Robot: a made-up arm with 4 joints.
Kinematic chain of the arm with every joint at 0, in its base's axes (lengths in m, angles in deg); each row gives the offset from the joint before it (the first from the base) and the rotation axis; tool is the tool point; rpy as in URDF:
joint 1: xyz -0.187 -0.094 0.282 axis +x
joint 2: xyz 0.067 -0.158 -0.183 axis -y
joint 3: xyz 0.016 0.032 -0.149 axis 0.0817 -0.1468 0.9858
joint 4: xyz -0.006 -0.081 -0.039 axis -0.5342 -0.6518 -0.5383
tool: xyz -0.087 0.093 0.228 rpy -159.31 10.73 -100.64
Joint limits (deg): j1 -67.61..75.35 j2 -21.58..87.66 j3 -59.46..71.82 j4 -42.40..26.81
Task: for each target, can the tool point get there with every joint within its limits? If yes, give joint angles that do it. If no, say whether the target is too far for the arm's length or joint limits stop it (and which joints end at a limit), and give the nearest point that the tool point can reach.
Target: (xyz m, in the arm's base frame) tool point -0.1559 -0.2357 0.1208
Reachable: yes | joints 15.05 -10.79 18.19 -13.28
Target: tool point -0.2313 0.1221 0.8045
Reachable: no: joint limits stop it (at a limit: joint 1, joint 4) | nearest point -0.1427 -0.2253 0.4323 | short by 0.517 m
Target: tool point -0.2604 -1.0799 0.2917
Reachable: no: too far | nearest point -0.1487 -0.4777 0.2858 | short by 0.613 m
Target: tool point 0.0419 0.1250 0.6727
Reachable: no: joint limits stop it (at a limit: joint 1, joint 3, joint 4) | nearest point -0.0680 0.0669 0.2628 | short by 0.428 m
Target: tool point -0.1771 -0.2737 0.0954
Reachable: yes | joints -32.66 51.50 -5.34 18.04
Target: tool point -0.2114 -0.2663 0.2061
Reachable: yes | joints -53.64 -3.90 -6.11 20.88
